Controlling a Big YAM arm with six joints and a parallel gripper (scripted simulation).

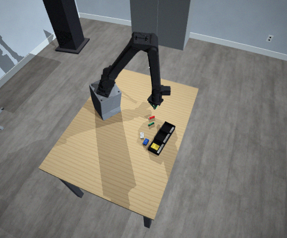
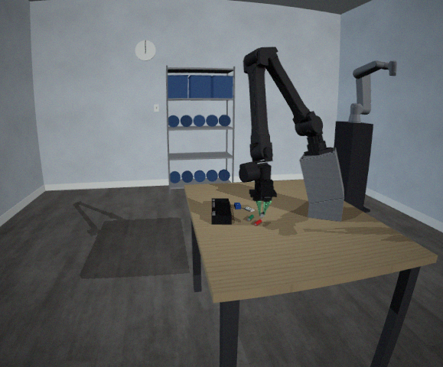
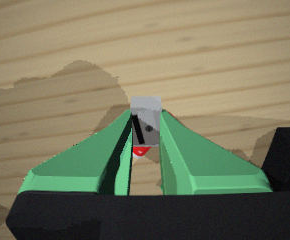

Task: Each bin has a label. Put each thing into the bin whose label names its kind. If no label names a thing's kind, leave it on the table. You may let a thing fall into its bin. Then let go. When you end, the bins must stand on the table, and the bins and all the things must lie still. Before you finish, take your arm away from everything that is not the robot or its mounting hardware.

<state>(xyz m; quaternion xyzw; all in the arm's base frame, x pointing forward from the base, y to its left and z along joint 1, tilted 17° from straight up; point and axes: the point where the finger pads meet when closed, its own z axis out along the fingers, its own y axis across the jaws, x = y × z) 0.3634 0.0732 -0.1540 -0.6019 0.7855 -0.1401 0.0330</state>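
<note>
Right now my hand is right at the grey-white piece. Also, from my hand: red piece: 1 cm behind, 5 cm to the right, 6 cm below; white domino: 4 cm behind, 22 cm to the right, 6 cm below; green piece: 11 cm to the right, 6 cm below.
</note>
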